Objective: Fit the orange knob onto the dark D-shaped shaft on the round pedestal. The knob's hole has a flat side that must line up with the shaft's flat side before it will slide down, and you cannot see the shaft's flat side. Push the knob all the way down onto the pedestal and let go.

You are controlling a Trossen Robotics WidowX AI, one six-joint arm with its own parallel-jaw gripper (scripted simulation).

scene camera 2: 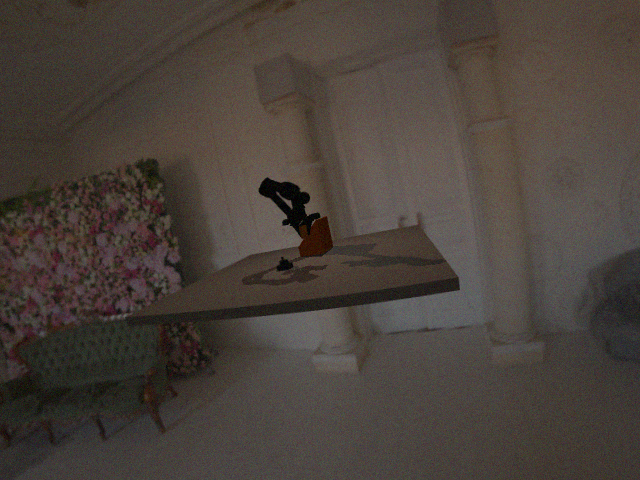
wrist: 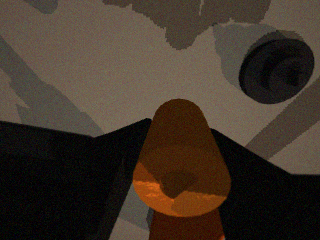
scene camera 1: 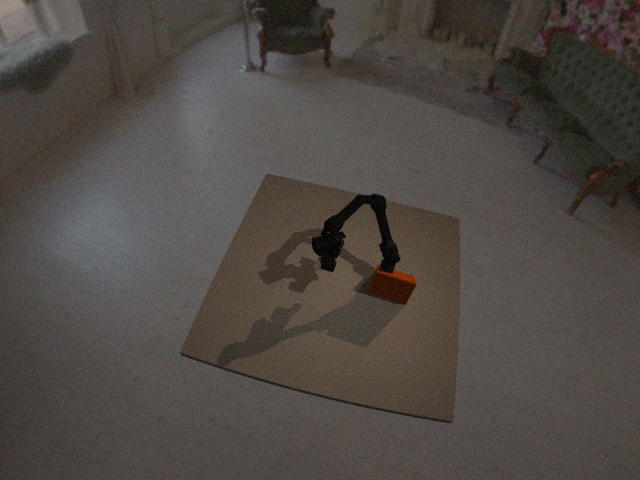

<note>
My gripper carries an orange knob. Also in view: a round pedestal.
</note>
